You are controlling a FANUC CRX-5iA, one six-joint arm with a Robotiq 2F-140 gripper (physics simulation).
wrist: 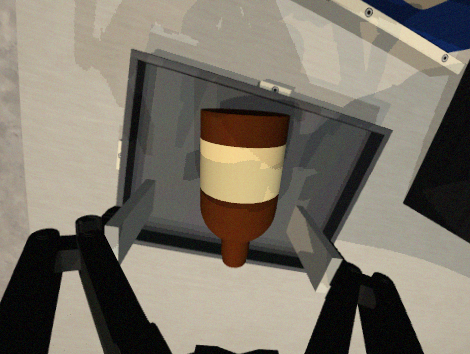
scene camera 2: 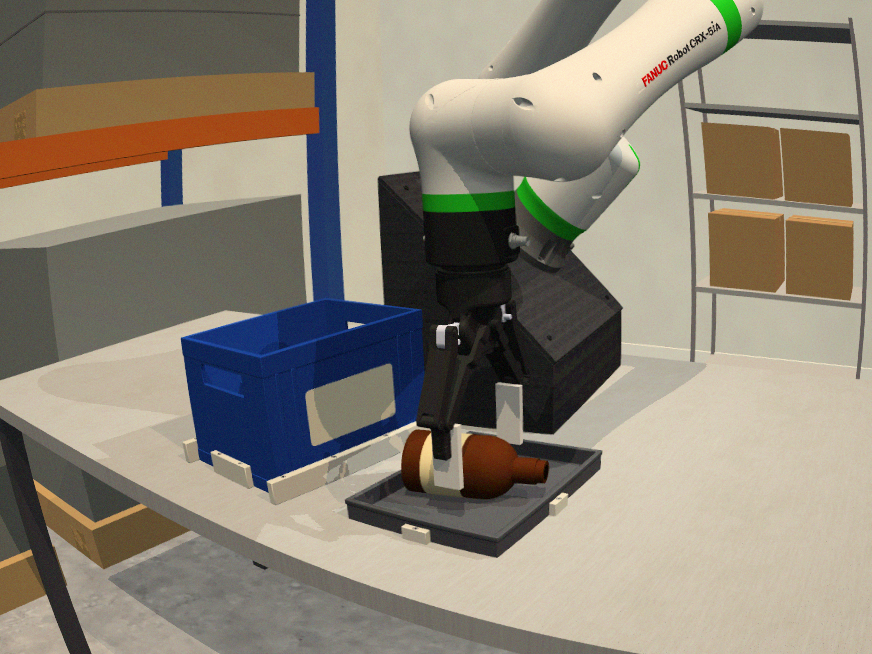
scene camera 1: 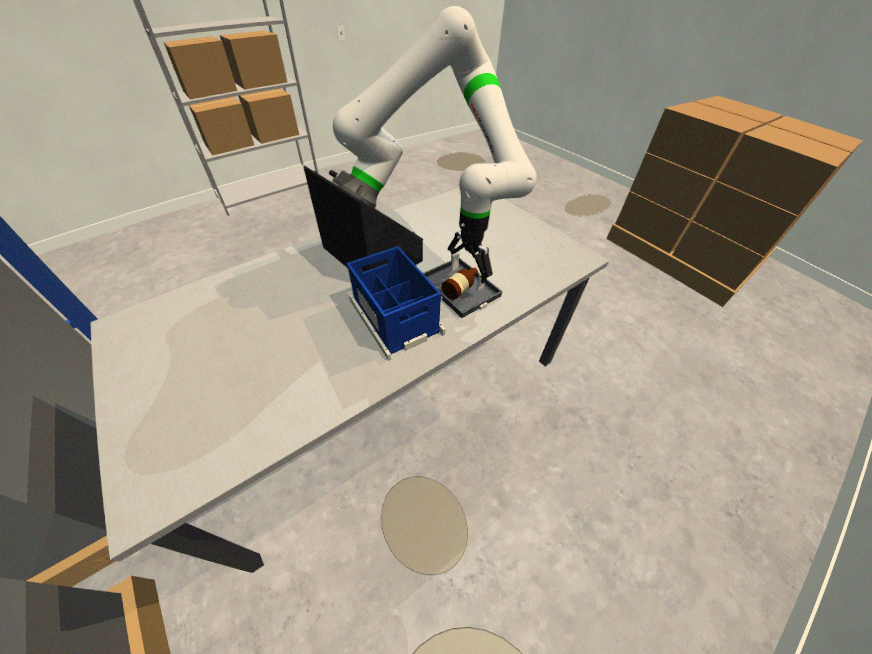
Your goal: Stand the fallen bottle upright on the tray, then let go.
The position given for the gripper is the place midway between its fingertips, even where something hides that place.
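Note:
The gripper (scene camera 1: pixel 467 278), (wrist: pixel 225 207) is visible. Likewise a brown bottle (scene camera 2: pixel 491 466), (wrist: pixel 242 152).

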